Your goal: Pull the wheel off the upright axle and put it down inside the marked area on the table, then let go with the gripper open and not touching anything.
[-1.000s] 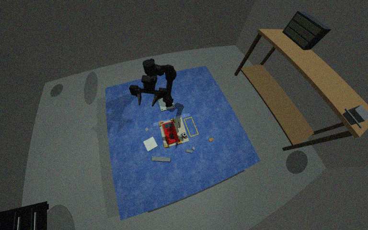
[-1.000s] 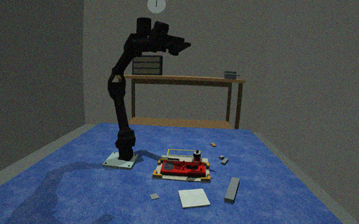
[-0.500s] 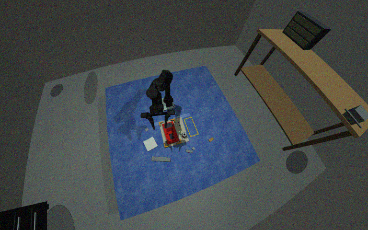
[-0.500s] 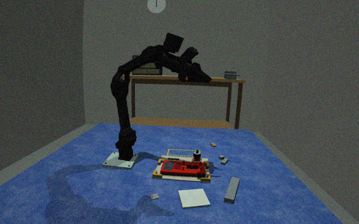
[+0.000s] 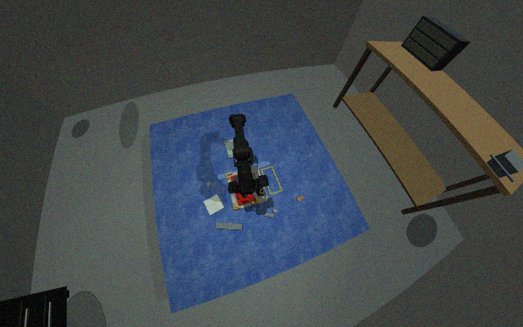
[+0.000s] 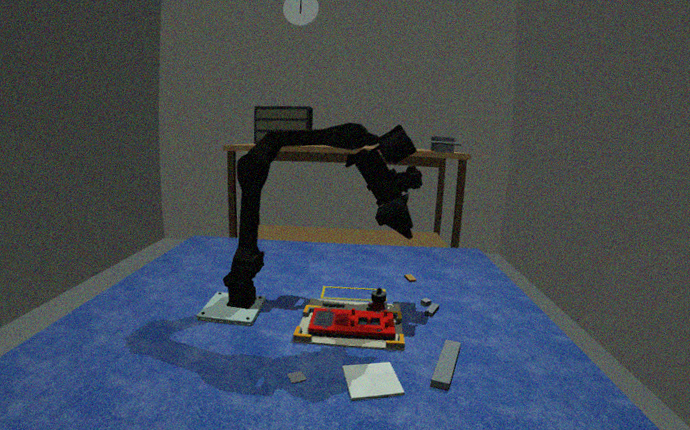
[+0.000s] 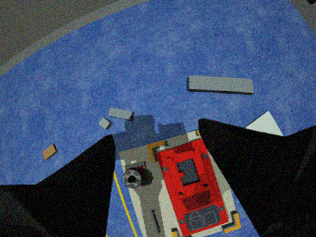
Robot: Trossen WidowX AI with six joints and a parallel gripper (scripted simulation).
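The dark round wheel is 60 mm behind my gripper tip, 90 mm to the left of it and 200 mm below it. Round my gripper tip: axle (70 mm behind, 90 mm to the left, 210 mm below); white square plate (70 mm behind, 220 mm to the right, 240 mm below); grey bar (90 mm ahead, 160 mm to the right, 230 mm below).
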